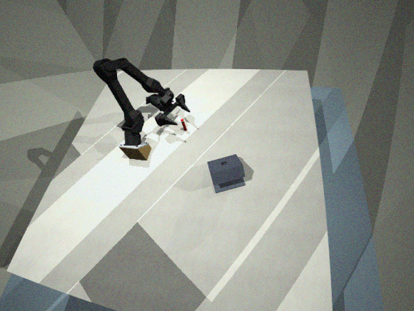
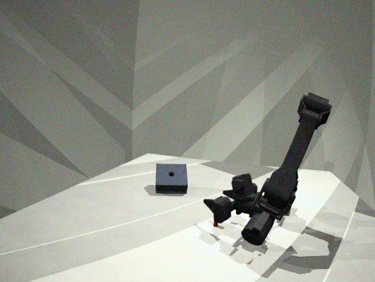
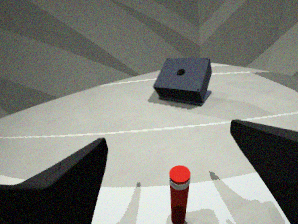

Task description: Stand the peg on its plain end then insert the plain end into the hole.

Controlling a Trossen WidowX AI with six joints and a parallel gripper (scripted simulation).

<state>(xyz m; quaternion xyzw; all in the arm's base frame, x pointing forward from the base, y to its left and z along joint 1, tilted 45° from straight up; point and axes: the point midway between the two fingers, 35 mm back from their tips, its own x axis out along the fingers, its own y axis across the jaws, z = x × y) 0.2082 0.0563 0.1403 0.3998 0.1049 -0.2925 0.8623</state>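
Now: the red peg 1 cm behind my gripper tip, 1 cm to the left of it and 4 cm below it. Also, from my gripper tip: sloped panel (19 cm ahead, 25 cm to the right, 4 cm below).
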